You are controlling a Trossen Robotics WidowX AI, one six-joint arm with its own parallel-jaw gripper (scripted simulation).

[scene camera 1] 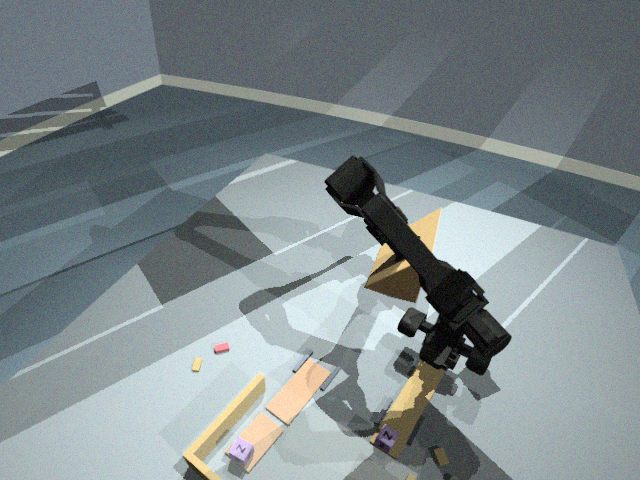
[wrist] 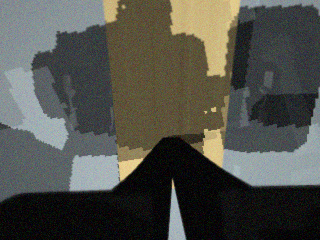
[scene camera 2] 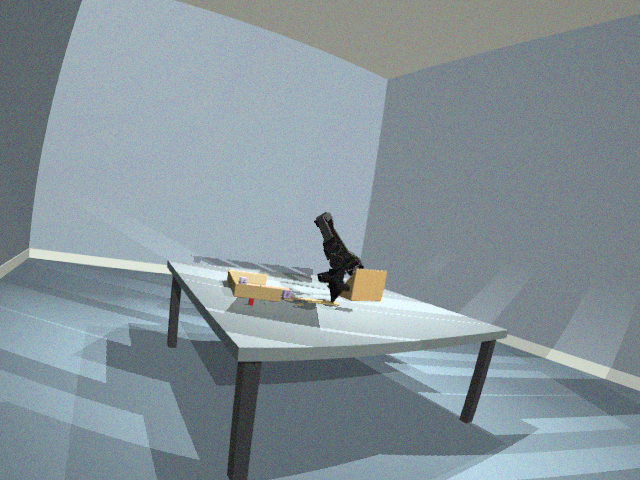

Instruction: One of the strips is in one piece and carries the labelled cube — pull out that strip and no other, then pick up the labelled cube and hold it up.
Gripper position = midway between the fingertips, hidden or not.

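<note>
I can see my gripper (scene camera 1: pixel 434 363), and the wrist view (wrist: pixel 170 145) gives me that same gripper as well. There is also a strip (scene camera 1: pixel 404 414) here, and I find the strip again in the wrist view (wrist: pixel 170 74).
</note>
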